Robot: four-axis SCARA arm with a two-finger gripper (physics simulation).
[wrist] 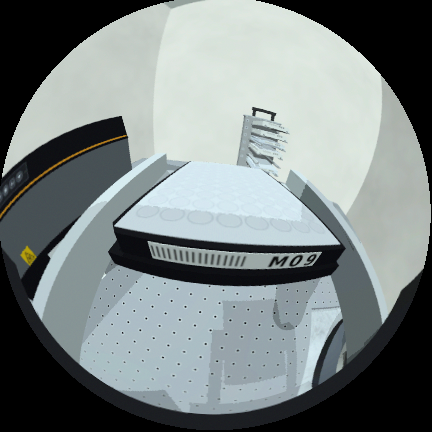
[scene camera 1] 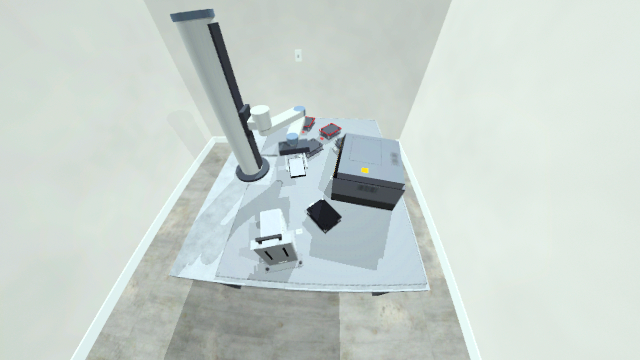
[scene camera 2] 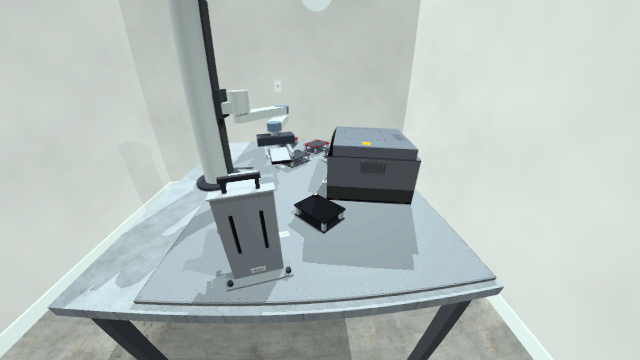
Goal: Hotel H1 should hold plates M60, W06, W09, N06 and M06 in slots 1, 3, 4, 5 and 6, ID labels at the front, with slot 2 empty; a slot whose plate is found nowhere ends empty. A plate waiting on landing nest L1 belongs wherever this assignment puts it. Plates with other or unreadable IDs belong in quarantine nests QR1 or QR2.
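Seen in the pictures: gripper, fingertip midpoint: [wrist: 229, 168] [scene camera 1: 297, 169] [scene camera 2: 280, 155]; arm's base, link origin: [scene camera 1: 253, 169].
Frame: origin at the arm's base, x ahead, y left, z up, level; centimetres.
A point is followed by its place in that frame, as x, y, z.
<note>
My gripper [scene camera 1: 297, 166] @[37.7, -18.4, 20.5] [scene camera 2: 280, 154] @[37.7, -18.4, 20.5] [wrist: 229, 168] @[37.7, -18.4, 20.5] is shut on a plate with a white top and black skirt [scene camera 1: 298, 169] @[38.4, -18.3, 20.3] [scene camera 2: 279, 156] @[37.4, -18.9, 20.2] [wrist: 220, 232]. Its front label reads M09 in the wrist view, and it is held level above the table. Hotel H1 [scene camera 1: 274, 252] @[33.9, -64.0, 19.8] [scene camera 2: 250, 240] @[34.2, -63.9, 14.9] [wrist: 245, 140] @[39.0, -59.6, 18.4] stands at the table's near left; the wrist view shows several plates in it, labels too small to read. Two red-rimmed nests, the quarantine nests by their look, are at the far end: one [scene camera 1: 330, 130] @[57.4, 42.7, 6.3] [scene camera 2: 316, 144] @[57.0, 42.3, 6.3] looks bare; the other [scene camera 1: 310, 122] @[39.1, 55.2, 6.3] is partly hidden behind the arm.
A dark nest [scene camera 1: 315, 149] @[45.8, 17.1, 5.7] [scene camera 2: 301, 158] @[45.9, 25.2, 2.1] stands just beyond the held plate. A black nest [scene camera 1: 324, 215] @[53.7, -39.1, 6.3] [scene camera 2: 320, 209] @[53.7, -39.6, 6.3] stands between the hotel and the big grey device [scene camera 1: 370, 165] @[77.2, -20.1, 26.7] [scene camera 2: 372, 175] @[76.2, -28.7, 14.5] [wrist: 75, 185] @[59.8, -13.7, 18.0]. The arm's column [scene camera 1: 215, 90] @[1.8, -7.3, 60.6] [scene camera 2: 190, 90] @[-1.3, -7.4, 48.5] rises at the left.
</note>
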